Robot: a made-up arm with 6 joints. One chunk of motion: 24 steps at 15 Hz.
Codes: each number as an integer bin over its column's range. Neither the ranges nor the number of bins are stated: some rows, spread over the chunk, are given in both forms.
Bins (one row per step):
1: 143 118 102 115 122 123
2: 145 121 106 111 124 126
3: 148 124 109 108 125 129
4: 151 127 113 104 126 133
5: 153 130 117 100 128 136
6: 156 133 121 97 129 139
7: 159 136 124 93 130 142
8: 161 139 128 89 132 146
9: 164 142 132 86 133 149
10: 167 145 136 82 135 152
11: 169 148 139 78 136 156
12: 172 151 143 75 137 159
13: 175 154 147 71 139 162
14: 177 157 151 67 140 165
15: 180 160 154 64 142 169
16: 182 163 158 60 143 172
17: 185 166 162 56 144 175
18: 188 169 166 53 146 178
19: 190 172 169 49 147 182
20: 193 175 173 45 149 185
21: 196 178 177 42 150 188
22: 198 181 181 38 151 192
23: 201 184 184 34 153 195
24: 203 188 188 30 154 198
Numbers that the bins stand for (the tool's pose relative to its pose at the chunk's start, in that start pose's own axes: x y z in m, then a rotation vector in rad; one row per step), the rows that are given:
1: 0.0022 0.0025 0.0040 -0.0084 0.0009 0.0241
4: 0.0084 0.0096 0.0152 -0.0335 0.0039 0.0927
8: 0.0163 0.0190 0.0305 -0.0676 0.0084 0.1820
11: 0.0225 0.0261 0.0417 -0.0926 0.0113 0.2506
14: 0.0288 0.0331 0.0540 -0.1176 0.0143 0.3124
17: 0.0351 0.0402 0.0652 -0.1426 0.0173 0.3810
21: 0.0437 0.0496 0.0805 -0.1745 0.0218 0.4702
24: 0.0492 0.0575 0.0917 -0.2018 0.0247 0.5388
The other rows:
2: 0.0037 0.0049 0.0081 -0.0175 0.0024 0.0447
3: 0.0061 0.0073 0.0111 -0.0244 0.0031 0.0653
5: 0.0100 0.0120 0.0193 -0.0425 0.0054 0.1133
6: 0.0124 0.0143 0.0234 -0.0494 0.0061 0.1339
7: 0.0147 0.0167 0.0264 -0.0585 0.0069 0.1545
9: 0.0186 0.0214 0.0346 -0.0744 0.0091 0.2025
10: 0.0210 0.0237 0.0387 -0.0835 0.0106 0.2231
12: 0.0249 0.0284 0.0458 -0.0994 0.0121 0.2712
13: 0.0273 0.0308 0.0499 -0.1085 0.0136 0.2918
15: 0.0312 0.0355 0.0570 -0.1244 0.0158 0.3398
16: 0.0327 0.0378 0.0611 -0.1335 0.0165 0.3604
18: 0.0375 0.0425 0.0693 -0.1495 0.0188 0.4016
19: 0.0390 0.0449 0.0723 -0.1585 0.0195 0.4290
20: 0.0414 0.0473 0.0764 -0.1676 0.0210 0.4496
22: 0.0453 0.0520 0.0845 -0.1836 0.0225 0.4976
23: 0.0476 0.0543 0.0876 -0.1927 0.0240 0.5182

